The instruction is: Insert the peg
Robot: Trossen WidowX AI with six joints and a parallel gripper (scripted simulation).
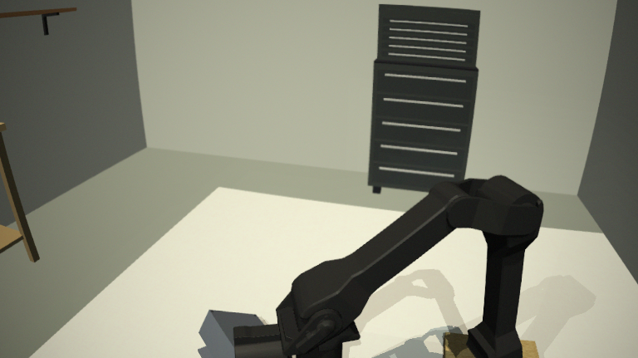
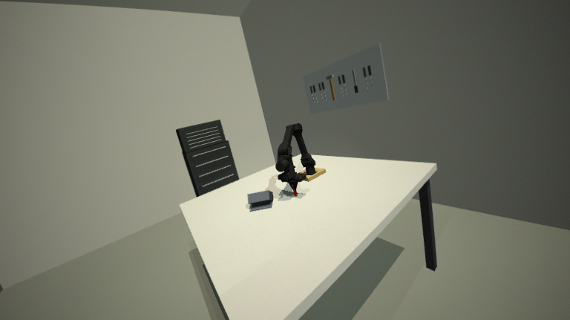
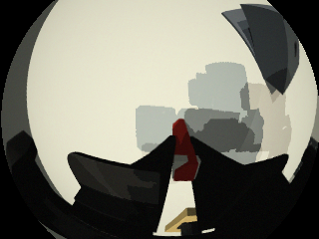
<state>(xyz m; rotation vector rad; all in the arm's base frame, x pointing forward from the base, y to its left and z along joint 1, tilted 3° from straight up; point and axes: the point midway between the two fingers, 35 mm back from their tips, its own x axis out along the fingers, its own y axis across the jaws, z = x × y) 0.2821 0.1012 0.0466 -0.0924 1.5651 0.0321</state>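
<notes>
Now: the grey sloped panel 160 mm ahead of my gripper tip and 140 mm to the right of it. Also, from my gripper tip: red peg: 20 mm above.
</notes>
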